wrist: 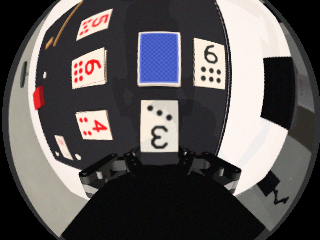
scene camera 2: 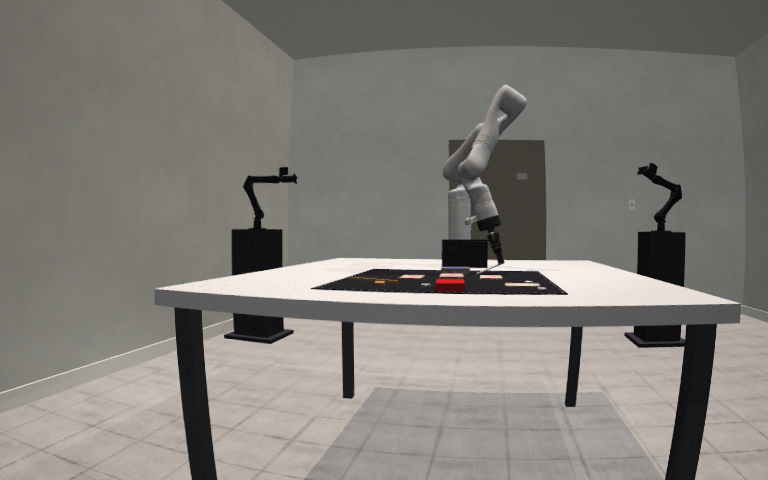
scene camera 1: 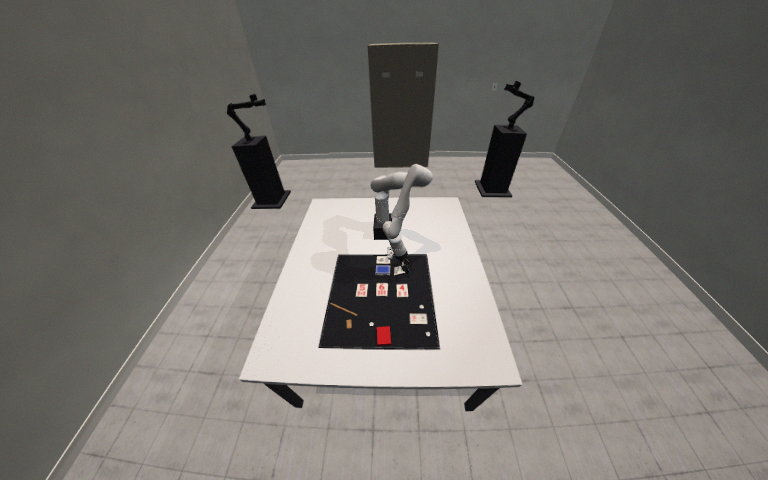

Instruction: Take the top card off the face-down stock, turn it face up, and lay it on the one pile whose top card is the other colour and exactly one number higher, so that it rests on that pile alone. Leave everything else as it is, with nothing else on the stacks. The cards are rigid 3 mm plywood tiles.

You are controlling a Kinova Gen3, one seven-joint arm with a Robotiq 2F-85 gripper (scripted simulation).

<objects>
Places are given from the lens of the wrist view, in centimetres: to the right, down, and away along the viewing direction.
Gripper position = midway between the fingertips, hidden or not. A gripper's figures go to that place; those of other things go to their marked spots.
my gripper [wrist: 159, 151]: 0, 6, 15
blue-backed card [wrist: 159, 132]: 0, 2, 15
black mat [wrist: 201, 110]: 8, -2, 17
The marked spots on the black mat and the blue-backed card are 9 cm apart.
</objects>
